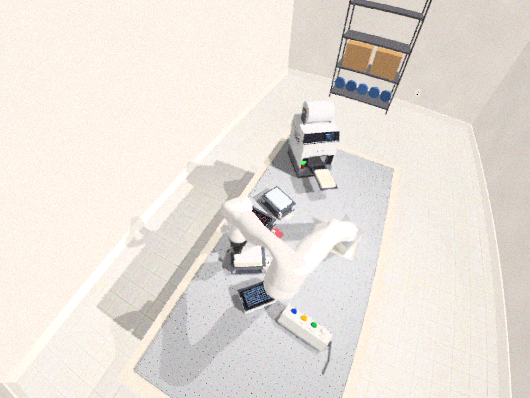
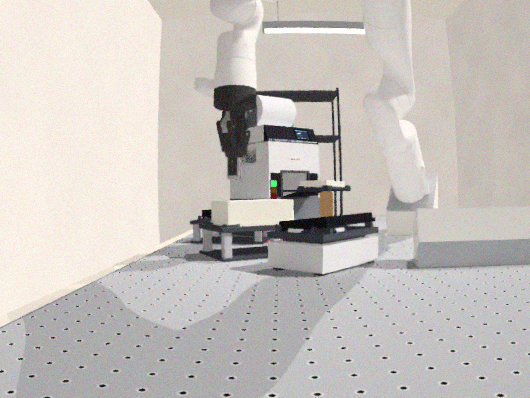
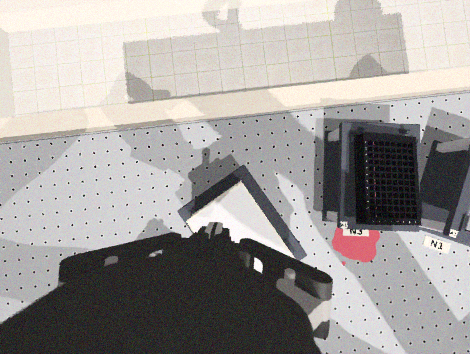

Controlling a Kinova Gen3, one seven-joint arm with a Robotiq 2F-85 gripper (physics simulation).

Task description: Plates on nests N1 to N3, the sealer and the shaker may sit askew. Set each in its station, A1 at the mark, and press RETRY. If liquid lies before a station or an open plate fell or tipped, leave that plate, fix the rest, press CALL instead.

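My gripper (image 1: pixel 237 247) (image 2: pixel 233 175) (image 3: pixel 215 232) is shut and empty, above the cream plate (image 1: pixel 248 257) (image 2: pixel 252 212) (image 3: pixel 257 217) on nest N2. A dark-welled plate (image 1: pixel 261 218) (image 3: pixel 393 180) is on N3; a red liquid patch (image 1: pixel 277 233) (image 3: pixel 356 246) lies before that nest. A pale plate (image 1: pixel 278 198) is on N1. A blue-welled plate (image 1: pixel 256 295) sits on the shaker (image 2: pixel 322 255). The white sealer (image 1: pixel 316 145) (image 2: pixel 294 155) has a cream plate (image 1: pixel 325 177) (image 2: pixel 322 184) on its extended tray. Exact seating of the plates is hard to tell.
A white button box (image 1: pixel 305 327) (image 2: pixel 470 227) with blue, amber, green and white buttons stands near the arm's base. The arm (image 1: pixel 285 270) spans the table's middle. A wall borders the nest side. A shelf rack (image 1: pixel 377 40) stands behind the sealer.
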